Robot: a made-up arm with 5 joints. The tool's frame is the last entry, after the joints.
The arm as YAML. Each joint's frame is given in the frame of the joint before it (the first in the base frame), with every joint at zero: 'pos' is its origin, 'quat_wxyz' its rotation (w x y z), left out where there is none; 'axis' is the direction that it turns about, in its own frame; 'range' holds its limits. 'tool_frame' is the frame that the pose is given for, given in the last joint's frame.
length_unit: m
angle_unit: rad
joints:
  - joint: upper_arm
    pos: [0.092, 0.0, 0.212]
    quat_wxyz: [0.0, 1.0, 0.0, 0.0]
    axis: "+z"
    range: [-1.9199, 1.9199]
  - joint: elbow
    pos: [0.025, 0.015, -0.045]
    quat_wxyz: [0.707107, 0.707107, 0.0, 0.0]
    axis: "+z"
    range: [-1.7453, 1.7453]
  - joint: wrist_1
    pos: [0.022, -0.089, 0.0]
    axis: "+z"
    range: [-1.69, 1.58]
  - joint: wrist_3
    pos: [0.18, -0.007, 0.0]
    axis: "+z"
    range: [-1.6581, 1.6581]
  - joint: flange
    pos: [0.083, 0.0, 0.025]
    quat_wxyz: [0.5, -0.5, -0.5, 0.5]
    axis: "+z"
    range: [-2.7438, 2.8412]
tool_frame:
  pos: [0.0, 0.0, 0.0]
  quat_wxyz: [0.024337, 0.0, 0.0, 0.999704]
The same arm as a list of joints. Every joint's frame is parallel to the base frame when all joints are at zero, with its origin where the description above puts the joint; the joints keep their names.
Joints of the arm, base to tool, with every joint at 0 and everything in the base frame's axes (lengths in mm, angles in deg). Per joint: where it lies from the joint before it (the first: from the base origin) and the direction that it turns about. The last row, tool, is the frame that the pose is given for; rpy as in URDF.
upper_arm: offset 92 0 212 axis -z
elbow: offset 25 -15 45 axis +y
wrist_1: offset 22 0 89 axis +y
wrist_3: offset 180 0 7 axis +y
flange: offset 83 25 0 axis -x
tool: offset 0 0 0 rpy 90 -87.21 -90
Joint limits (deg, base to tool): -110..110 -100..100 -96.83..90.53 -95..95 -157.21..162.79

